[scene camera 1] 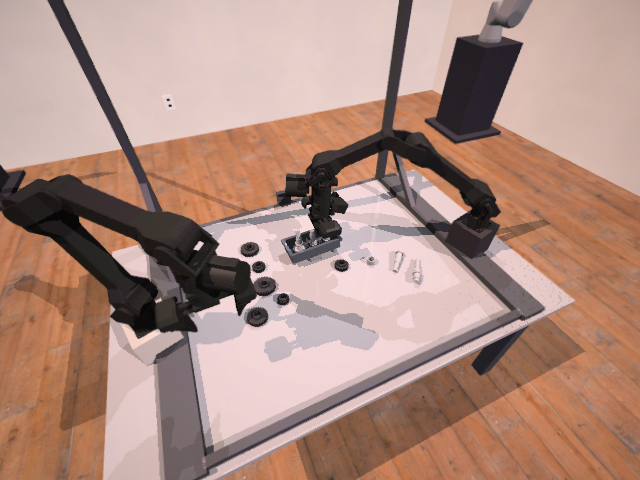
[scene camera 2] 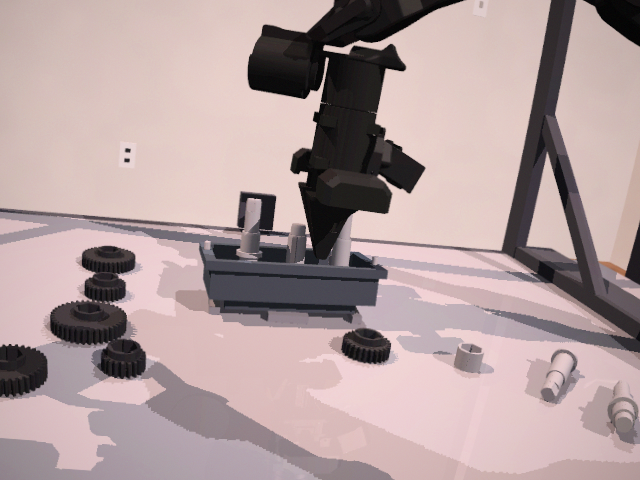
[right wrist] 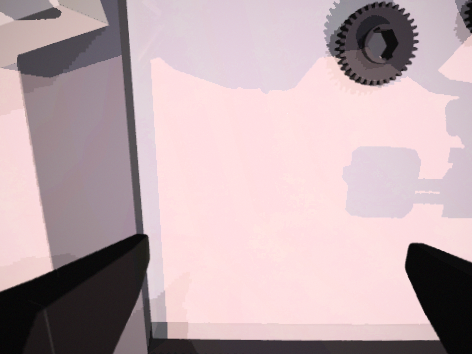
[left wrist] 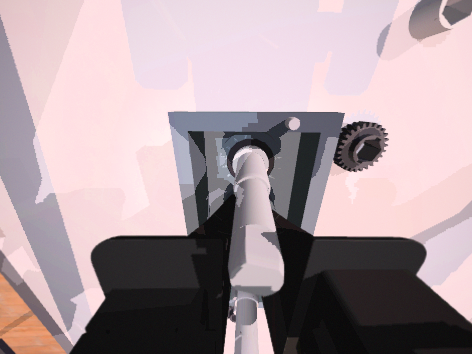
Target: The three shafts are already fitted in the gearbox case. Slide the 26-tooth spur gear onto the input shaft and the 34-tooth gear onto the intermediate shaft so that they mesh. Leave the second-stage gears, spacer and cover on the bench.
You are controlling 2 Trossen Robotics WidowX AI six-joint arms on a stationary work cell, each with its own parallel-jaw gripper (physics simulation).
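Places are measured from the left arm's base along level axes (x back, y down, z right), in millimetres.
Pixels of known places: left gripper, fingertip midpoint: (scene camera 1: pixel 319 235) (scene camera 2: pixel 319 257) (left wrist: pixel 241 200); right gripper, fingertip midpoint: (scene camera 1: pixel 218 322) (right wrist: pixel 276 251); left arm's base at its link origin: (scene camera 1: pixel 476 223); right arm's base at its link origin: (scene camera 1: pixel 147 322).
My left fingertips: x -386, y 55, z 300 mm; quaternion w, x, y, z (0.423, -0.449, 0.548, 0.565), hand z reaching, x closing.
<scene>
Ahead of a thing's pixels: the offset from my left fingertips to its top centre. "spot": to the spot under its first point.
The gearbox case {dx -34, dy -13, dz -1 mm} (scene camera 1: pixel 315 251) (scene camera 2: pixel 292 287) (left wrist: pixel 210 121) holds three upright shafts: a left shaft {spot: dx -78, dy -37, dz +7 mm} (scene camera 2: pixel 251 219), a middle shaft {spot: dx -31, dy -18, dz -7 mm} (scene camera 2: pixel 297 243) and a right shaft {spot: dx +15, dy -12, dz -17 mm} (scene camera 2: pixel 341 252) (left wrist: pixel 254 220). My left gripper (scene camera 1: pixel 325 235) (scene camera 2: pixel 322 255) reaches down into the case and is shut on the right shaft, low down; the shaft hides its fingertips in the left wrist view. A small gear {dx +1, dy +34, dz -113 mm} (scene camera 1: pixel 341 265) (scene camera 2: pixel 366 347) (left wrist: pixel 356 157) lies beside the case. A large gear {dx -235, dy +34, dz -36 mm} (scene camera 1: pixel 264 286) (scene camera 2: pixel 87 324) lies farther left; tooth counts are unclear. My right gripper (scene camera 1: pixel 216 316) (right wrist: pixel 276 251) is open and empty above the bench.
Other dark gears {dx -198, dy +34, dz +128 mm} (scene camera 1: pixel 249 249) (scene camera 2: pixel 108 259) (right wrist: pixel 357 57) lie in a group left of the case. A pale spacer {dx +87, dy +34, dz -157 mm} (scene camera 1: pixel 370 260) (scene camera 2: pixel 468 359) (left wrist: pixel 427 22) and two loose shafts {dx +155, dy +27, dz -209 mm} (scene camera 1: pixel 398 261) (scene camera 2: pixel 559 373) lie right of it. A frame post (scene camera 1: pixel 397 67) stands behind. The cover does not show.
</scene>
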